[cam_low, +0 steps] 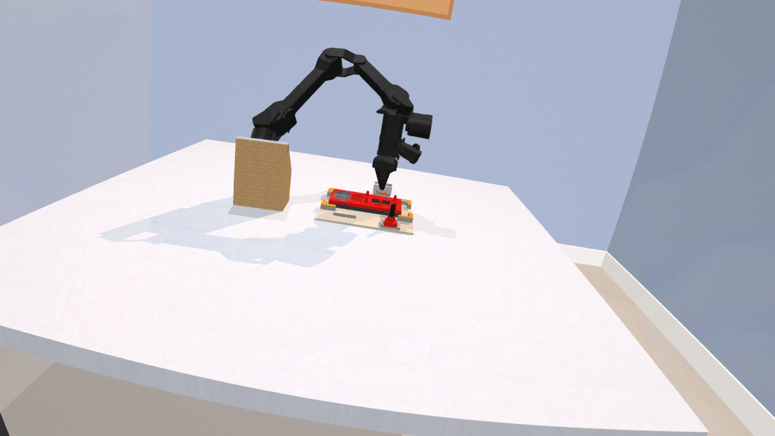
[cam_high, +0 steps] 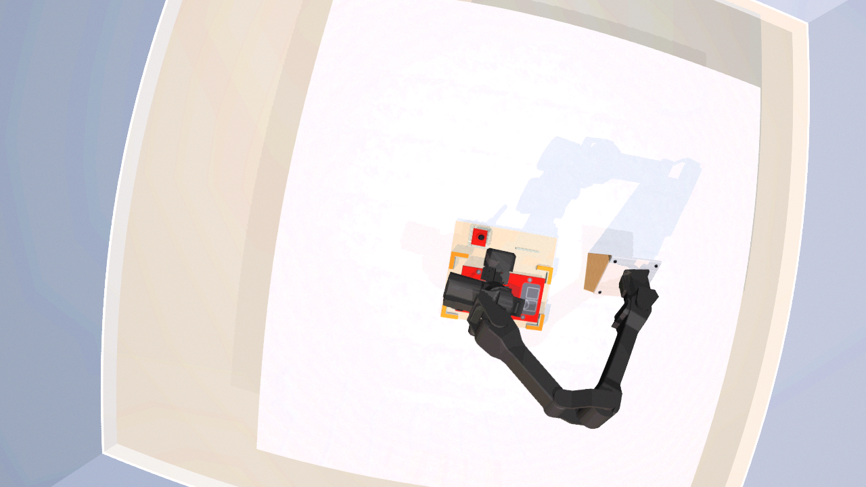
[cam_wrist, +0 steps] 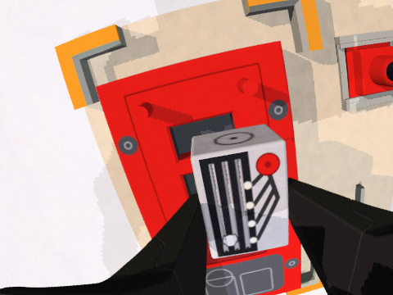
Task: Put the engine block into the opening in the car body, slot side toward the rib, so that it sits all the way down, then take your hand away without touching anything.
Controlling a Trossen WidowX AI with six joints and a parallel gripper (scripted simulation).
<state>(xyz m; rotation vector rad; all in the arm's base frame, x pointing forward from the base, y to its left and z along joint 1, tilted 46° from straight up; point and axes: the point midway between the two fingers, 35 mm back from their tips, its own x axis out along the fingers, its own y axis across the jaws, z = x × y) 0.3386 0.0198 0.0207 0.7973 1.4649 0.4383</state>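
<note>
Right now my gripper tip is 6 cm above the tan board, 3 cm past it and 1 cm to the left of it. From my gripper tip the other things lie so: grey engine block (1 cm below).
</note>
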